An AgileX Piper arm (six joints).
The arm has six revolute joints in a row. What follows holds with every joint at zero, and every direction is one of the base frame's.
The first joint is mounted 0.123 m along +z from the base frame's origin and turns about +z.
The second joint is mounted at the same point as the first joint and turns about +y.
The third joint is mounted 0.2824 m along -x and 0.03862 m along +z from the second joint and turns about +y.
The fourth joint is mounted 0.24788 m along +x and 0.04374 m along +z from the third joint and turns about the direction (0.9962, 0, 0.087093).
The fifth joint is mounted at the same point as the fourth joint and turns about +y.
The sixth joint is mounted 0.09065 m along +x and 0.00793 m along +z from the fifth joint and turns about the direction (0.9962, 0, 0.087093).
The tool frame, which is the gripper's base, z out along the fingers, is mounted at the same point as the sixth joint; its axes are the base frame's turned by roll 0, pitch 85 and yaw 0 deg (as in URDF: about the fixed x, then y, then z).
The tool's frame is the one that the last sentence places.
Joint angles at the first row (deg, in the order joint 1, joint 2, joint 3, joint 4, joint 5, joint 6):
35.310, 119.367, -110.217, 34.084, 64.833, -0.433
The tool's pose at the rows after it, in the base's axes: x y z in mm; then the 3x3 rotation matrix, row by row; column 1 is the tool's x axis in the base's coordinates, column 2 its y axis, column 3 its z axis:
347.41, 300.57, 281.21; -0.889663, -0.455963, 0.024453; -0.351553, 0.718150, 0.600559; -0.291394, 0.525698, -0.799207
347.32, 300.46, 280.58; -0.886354, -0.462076, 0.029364; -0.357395, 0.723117, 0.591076; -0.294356, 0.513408, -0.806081
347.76, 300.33, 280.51; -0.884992, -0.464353, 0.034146; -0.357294, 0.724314, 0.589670; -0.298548, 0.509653, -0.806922
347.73, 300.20, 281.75; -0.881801, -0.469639, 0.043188; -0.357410, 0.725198, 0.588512; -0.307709, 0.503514, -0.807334
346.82, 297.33, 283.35; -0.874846, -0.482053, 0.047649; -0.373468, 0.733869, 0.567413; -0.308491, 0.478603, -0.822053
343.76, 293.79, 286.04; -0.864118, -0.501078, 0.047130; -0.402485, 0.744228, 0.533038; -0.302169, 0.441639, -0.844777
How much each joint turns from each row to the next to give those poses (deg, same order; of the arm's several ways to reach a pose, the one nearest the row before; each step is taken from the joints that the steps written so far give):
0.157, 0.000, 0.000, -2.432, 0.000, 0.885
0.125, 0.000, 0.001, -0.842, -0.001, 0.042
0.000, 0.001, -0.003, -0.234, -0.196, -0.055
0.064, -0.175, 0.004, -0.401, -0.309, -0.053
0.000, -0.398, -0.001, -1.656, 0.835, 0.000
0.194, -0.648, -0.002, -2.423, 1.691, 0.055

